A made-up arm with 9 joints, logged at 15 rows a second.
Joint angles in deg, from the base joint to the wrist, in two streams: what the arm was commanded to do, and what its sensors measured. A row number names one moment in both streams.
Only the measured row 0 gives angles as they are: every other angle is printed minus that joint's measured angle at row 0.
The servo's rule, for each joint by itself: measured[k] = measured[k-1] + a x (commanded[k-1-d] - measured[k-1]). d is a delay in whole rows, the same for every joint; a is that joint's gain. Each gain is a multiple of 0.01, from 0.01 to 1. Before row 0 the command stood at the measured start. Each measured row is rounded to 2 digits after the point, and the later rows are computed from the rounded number. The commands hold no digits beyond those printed.
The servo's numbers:
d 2
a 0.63 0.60 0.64 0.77 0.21 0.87 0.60 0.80 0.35
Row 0, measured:
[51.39, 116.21, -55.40, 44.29, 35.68, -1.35, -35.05, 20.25, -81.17]
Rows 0 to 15, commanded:
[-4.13, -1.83, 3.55, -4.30, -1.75, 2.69, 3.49, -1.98, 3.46]
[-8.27, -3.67, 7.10, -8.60, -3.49, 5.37, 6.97, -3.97, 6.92]
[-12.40, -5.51, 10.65, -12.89, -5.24, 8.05, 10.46, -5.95, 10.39]
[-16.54, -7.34, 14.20, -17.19, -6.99, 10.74, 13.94, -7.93, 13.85]
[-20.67, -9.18, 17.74, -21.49, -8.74, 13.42, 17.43, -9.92, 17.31]
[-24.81, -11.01, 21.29, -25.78, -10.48, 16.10, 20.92, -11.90, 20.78]
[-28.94, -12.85, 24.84, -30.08, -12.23, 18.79, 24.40, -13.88, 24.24]
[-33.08, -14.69, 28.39, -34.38, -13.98, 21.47, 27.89, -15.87, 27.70]
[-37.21, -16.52, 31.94, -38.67, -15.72, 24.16, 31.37, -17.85, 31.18]
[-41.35, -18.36, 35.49, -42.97, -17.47, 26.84, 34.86, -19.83, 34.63]
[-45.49, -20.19, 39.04, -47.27, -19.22, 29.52, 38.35, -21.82, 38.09]
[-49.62, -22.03, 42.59, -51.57, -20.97, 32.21, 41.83, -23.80, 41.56]
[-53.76, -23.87, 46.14, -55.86, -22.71, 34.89, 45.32, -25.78, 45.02]
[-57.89, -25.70, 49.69, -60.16, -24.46, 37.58, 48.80, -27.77, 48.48]
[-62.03, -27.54, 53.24, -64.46, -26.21, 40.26, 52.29, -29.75, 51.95]
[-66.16, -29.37, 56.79, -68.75, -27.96, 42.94, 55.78, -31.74, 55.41]
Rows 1 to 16, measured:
[0.00, 0.00, 0.00, 0.00, 0.00, 0.00, 0.00, 0.00, 0.00]
[0.00, 0.00, 0.00, 0.00, 0.00, 0.00, 0.00, 0.00, 0.00]
[-2.60, -1.10, 2.27, -3.31, -0.37, 2.34, 2.09, -1.58, 1.21]
[-6.17, -2.64, 5.36, -7.38, -1.03, 4.98, 5.02, -3.49, 3.21]
[-10.09, -4.36, 8.75, -11.62, -1.91, 7.65, 8.28, -5.46, 5.72]
[-14.15, -6.15, 12.24, -15.91, -2.98, 10.34, 11.68, -7.44, 8.57]
[-18.26, -7.97, 15.76, -20.21, -4.19, 13.02, 15.13, -9.42, 11.63]
[-22.39, -9.79, 19.30, -24.50, -5.51, 15.70, 18.60, -11.40, 14.83]
[-26.52, -11.63, 22.85, -28.80, -6.92, 18.39, 22.08, -13.38, 18.12]
[-30.65, -13.47, 26.40, -33.10, -8.40, 21.07, 25.57, -15.37, 21.47]
[-34.78, -15.30, 29.95, -37.39, -9.94, 23.76, 29.05, -17.35, 24.87]
[-38.92, -17.14, 33.50, -41.69, -11.52, 26.44, 32.54, -19.33, 28.29]
[-43.06, -18.97, 37.05, -45.99, -13.14, 29.12, 36.03, -21.32, 31.72]
[-47.19, -20.81, 40.60, -50.29, -14.78, 31.81, 39.51, -23.30, 35.16]
[-51.33, -22.65, 44.15, -54.58, -16.45, 34.49, 43.00, -25.28, 38.61]
[-55.46, -24.48, 47.70, -58.88, -18.13, 37.18, 46.48, -27.27, 42.06]

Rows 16 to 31, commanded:
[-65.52, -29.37, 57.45, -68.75, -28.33, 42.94, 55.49, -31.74, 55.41]
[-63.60, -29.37, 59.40, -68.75, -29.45, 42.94, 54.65, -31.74, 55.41]
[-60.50, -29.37, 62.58, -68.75, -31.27, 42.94, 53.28, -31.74, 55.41]
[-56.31, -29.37, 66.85, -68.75, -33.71, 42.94, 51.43, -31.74, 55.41]
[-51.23, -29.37, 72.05, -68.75, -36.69, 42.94, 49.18, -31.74, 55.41]
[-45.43, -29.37, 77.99, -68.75, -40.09, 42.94, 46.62, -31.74, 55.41]
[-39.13, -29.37, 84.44, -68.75, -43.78, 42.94, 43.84, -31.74, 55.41]
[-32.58, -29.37, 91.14, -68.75, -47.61, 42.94, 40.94, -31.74, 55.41]
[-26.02, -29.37, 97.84, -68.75, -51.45, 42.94, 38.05, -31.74, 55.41]
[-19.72, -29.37, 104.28, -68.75, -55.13, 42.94, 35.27, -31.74, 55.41]
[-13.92, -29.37, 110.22, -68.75, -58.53, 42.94, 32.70, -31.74, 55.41]
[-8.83, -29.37, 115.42, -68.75, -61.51, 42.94, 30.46, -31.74, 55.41]
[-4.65, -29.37, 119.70, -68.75, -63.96, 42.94, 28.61, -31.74, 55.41]
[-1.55, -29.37, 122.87, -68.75, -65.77, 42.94, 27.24, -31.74, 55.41]
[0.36, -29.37, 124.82, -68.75, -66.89, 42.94, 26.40, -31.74, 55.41]
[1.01, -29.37, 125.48, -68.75, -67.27, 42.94, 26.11, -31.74, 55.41]
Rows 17 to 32, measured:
[-59.60, -26.32, 51.25, -63.18, -19.83, 39.86, 49.97, -29.25, 45.52]
[-63.73, -28.15, 54.80, -67.47, -21.54, 42.54, 53.46, -31.24, 48.98]
[-64.86, -28.88, 56.50, -68.46, -22.97, 42.89, 54.68, -31.64, 51.23]
[-64.07, -29.17, 58.36, -68.68, -24.33, 42.93, 54.66, -31.72, 52.69]
[-61.82, -29.29, 61.06, -68.73, -25.79, 42.94, 53.83, -31.74, 53.64]
[-58.35, -29.34, 64.77, -68.75, -27.45, 42.94, 52.39, -31.74, 54.26]
[-53.86, -29.36, 69.43, -68.75, -29.39, 42.94, 50.46, -31.74, 54.66]
[-48.55, -29.37, 74.91, -68.75, -31.64, 42.94, 48.16, -31.74, 54.92]
[-42.62, -29.37, 81.01, -68.75, -34.19, 42.94, 45.57, -31.74, 55.09]
[-36.29, -29.37, 87.49, -68.75, -37.01, 42.94, 42.79, -31.74, 55.20]
[-29.82, -29.37, 94.11, -68.75, -40.04, 42.94, 39.95, -31.74, 55.27]
[-23.46, -29.37, 100.62, -68.75, -43.21, 42.94, 37.14, -31.74, 55.32]
[-17.45, -29.37, 106.76, -68.75, -46.43, 42.94, 34.48, -31.74, 55.35]
[-12.02, -29.37, 112.30, -68.75, -49.60, 42.94, 32.07, -31.74, 55.37]
[-7.38, -29.37, 117.04, -68.75, -52.62, 42.94, 29.99, -31.74, 55.38]
[-3.71, -29.37, 120.77, -68.75, -55.38, 42.94, 28.34, -31.74, 55.39]

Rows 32 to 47, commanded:
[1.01, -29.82, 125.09, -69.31, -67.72, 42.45, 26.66, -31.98, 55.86]
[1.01, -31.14, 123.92, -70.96, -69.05, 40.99, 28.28, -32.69, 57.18]
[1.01, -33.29, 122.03, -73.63, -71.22, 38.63, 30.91, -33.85, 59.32]
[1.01, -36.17, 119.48, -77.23, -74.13, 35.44, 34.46, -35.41, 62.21]
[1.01, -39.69, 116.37, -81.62, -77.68, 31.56, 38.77, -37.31, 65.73]
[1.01, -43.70, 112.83, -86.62, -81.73, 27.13, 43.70, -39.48, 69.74]
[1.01, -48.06, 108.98, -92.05, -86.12, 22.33, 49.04, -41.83, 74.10]
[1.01, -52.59, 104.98, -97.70, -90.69, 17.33, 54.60, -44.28, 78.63]
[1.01, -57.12, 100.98, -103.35, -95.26, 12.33, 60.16, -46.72, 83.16]
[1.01, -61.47, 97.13, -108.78, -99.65, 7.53, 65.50, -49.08, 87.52]
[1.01, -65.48, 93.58, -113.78, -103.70, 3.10, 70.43, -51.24, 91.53]
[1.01, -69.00, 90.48, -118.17, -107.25, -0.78, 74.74, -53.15, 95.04]
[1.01, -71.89, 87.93, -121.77, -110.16, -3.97, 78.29, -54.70, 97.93]
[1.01, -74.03, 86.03, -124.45, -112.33, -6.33, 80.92, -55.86, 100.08]
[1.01, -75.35, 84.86, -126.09, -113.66, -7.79, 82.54, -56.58, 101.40]
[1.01, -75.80, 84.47, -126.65, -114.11, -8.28, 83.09, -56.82, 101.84]
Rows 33 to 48, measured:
[-1.15, -29.37, 123.36, -68.75, -57.80, 42.94, 27.18, -31.74, 55.40]
[0.21, -29.37, 124.72, -68.75, -59.79, 42.94, 26.54, -31.74, 55.40]
[0.71, -29.64, 124.96, -69.18, -61.46, 42.51, 26.61, -31.93, 55.56]
[0.90, -30.54, 124.29, -70.55, -63.05, 41.19, 27.61, -32.54, 56.13]
[0.97, -32.19, 122.84, -72.92, -64.77, 38.96, 29.59, -33.59, 57.25]
[1.00, -34.58, 120.69, -76.24, -66.74, 35.90, 32.51, -35.05, 58.99]
[1.01, -37.65, 117.93, -80.38, -69.04, 32.12, 36.27, -36.86, 61.35]
[1.01, -41.28, 114.67, -85.18, -71.70, 27.78, 40.73, -38.96, 64.29]
[1.01, -45.35, 111.03, -90.47, -74.73, 23.04, 45.72, -41.26, 67.72]
[1.01, -49.69, 107.16, -96.04, -78.08, 18.07, 51.05, -43.68, 71.54]
[1.01, -54.15, 103.20, -101.67, -81.69, 13.08, 56.52, -46.11, 75.61]
[1.01, -58.54, 99.32, -107.14, -85.46, 8.25, 61.91, -48.49, 79.78]
[1.01, -62.70, 95.65, -112.25, -89.29, 3.77, 67.02, -50.69, 83.89]
[1.01, -66.48, 92.34, -116.81, -93.06, -0.19, 71.65, -52.66, 87.79]
[1.01, -69.73, 89.52, -120.63, -96.65, -3.48, 75.63, -54.29, 91.34]
[1.01, -72.31, 87.29, -123.57, -99.94, -5.96, 78.80, -55.55, 94.40]

